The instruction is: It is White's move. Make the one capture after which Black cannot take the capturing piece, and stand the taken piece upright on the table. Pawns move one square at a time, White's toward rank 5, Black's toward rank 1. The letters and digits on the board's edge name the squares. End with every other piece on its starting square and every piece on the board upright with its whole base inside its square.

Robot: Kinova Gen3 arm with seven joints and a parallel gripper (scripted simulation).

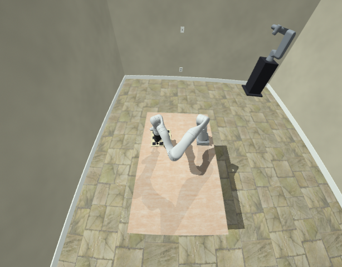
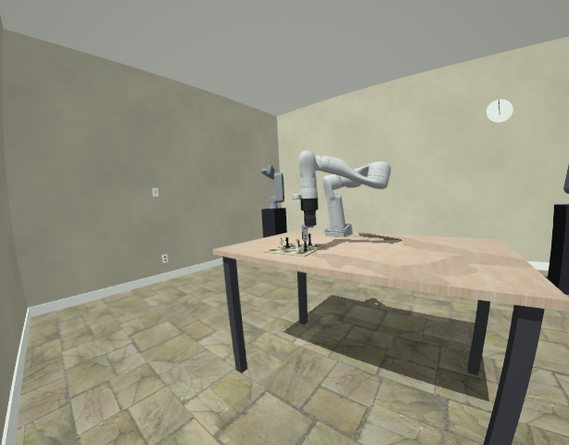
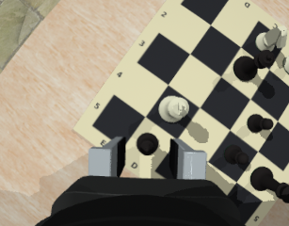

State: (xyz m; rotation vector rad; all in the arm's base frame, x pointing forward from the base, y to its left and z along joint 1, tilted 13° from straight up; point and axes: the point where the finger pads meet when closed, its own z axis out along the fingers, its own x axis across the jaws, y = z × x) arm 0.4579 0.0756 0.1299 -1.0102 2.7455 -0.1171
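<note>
Right now my hand is 1 cm short of the white chess piece, 4 cm to the left of it and 4 cm above it. Round my hand: white piece 2 cm behind, 16 cm to the right, 5 cm below; chessboard 3 cm behind, 8 cm to the right, 7 cm below.
</note>
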